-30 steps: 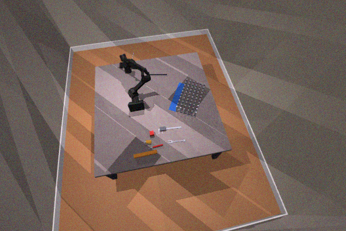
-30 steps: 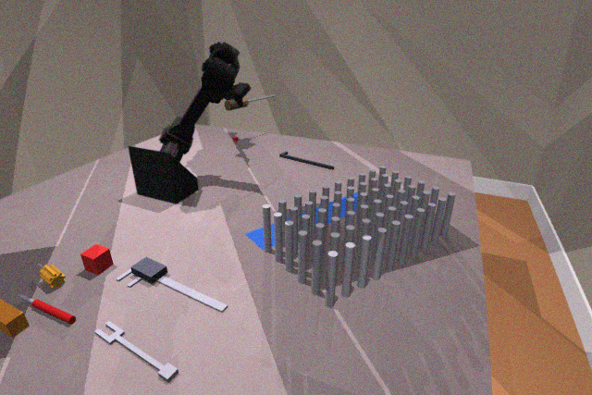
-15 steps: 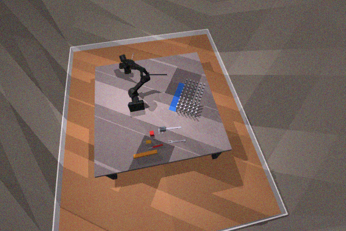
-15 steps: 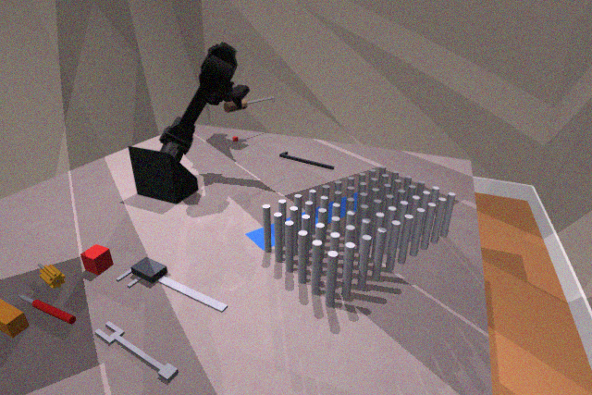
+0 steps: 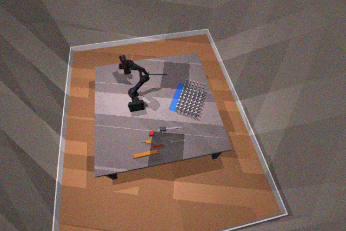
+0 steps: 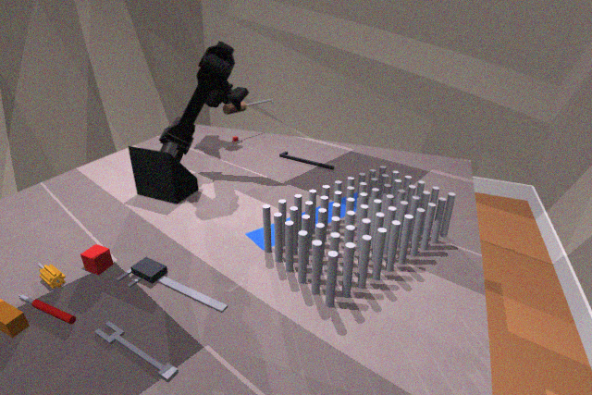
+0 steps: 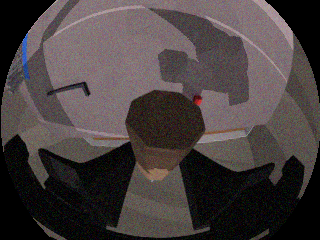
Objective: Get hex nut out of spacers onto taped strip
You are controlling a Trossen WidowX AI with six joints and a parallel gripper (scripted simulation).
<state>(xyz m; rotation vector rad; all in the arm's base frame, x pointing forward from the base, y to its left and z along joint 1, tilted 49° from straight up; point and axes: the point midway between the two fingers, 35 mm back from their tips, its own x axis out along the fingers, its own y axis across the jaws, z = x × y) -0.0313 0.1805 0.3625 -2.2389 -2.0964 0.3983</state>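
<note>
My gripper tip is now 20 mm short of the brown-handled tool and 100 mm to the right of it. The rest, counted from my gripper tip: yellow piece (130 mm ahead, 830 mm to the right, 140 mm below); blue taped strip (490 mm ahead, 350 mm to the right, 160 mm below); red cube (170 mm ahead, 750 mm to the right, 140 mm below).
</note>
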